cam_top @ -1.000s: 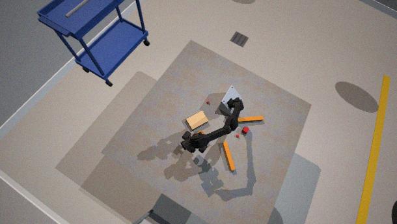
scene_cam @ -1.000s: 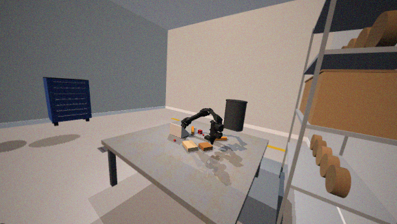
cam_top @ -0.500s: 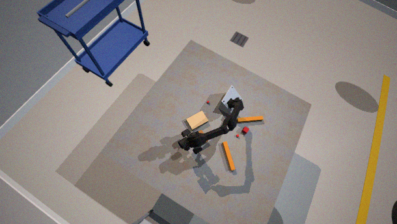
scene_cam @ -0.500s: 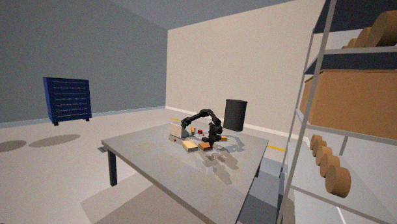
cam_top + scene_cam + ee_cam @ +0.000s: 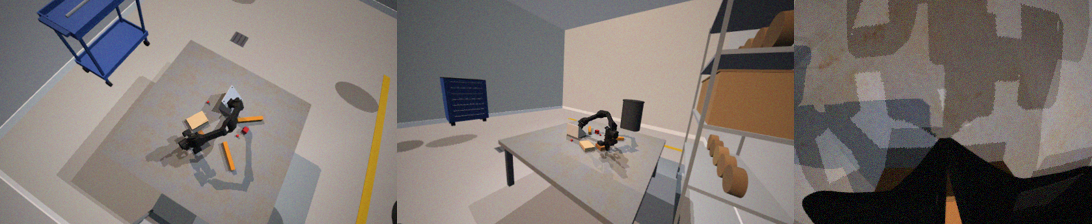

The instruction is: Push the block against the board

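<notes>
My gripper tip is now 70 mm past the orange-brown square block, 20 mm to the right of it and 10 mm below it. The rest, counted from my gripper tip: pale wooden slab 180 mm behind, 80 mm to the right, 10 mm above.
</notes>
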